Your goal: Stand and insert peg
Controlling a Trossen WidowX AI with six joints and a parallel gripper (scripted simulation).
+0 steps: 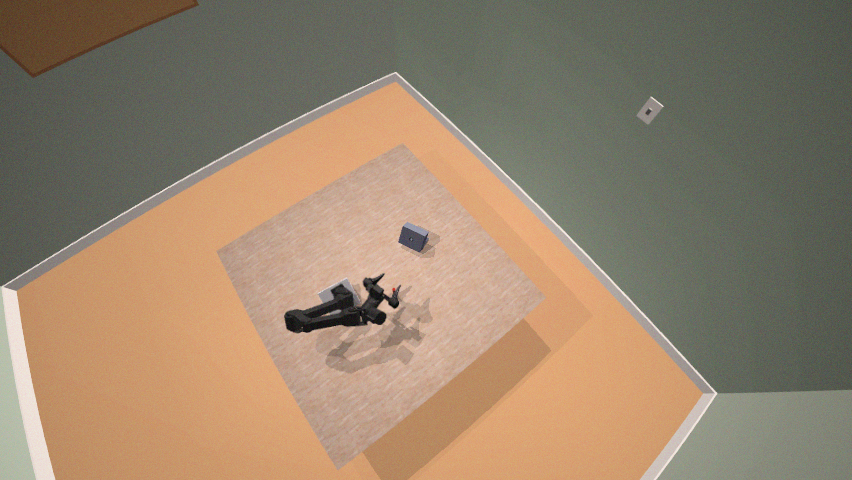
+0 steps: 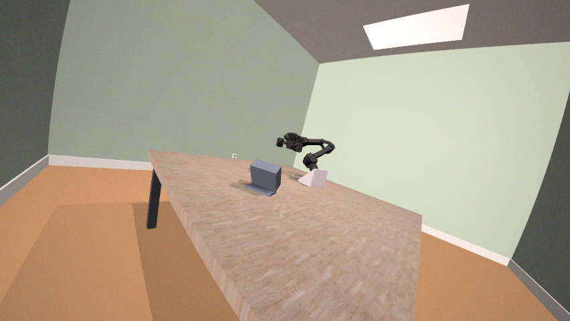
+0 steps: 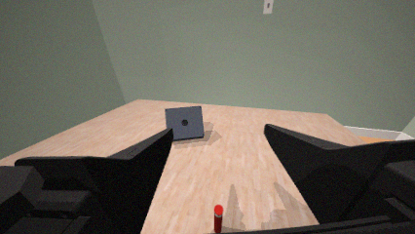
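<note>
Now: the peg 170 mm below my gripper tip. From my gripper tip the other things lie so: flat foot plate (250 mm ahead, 200 mm to the left, 220 mm below); panel (230 mm ahead, 190 mm to the left, 150 mm below).
</note>
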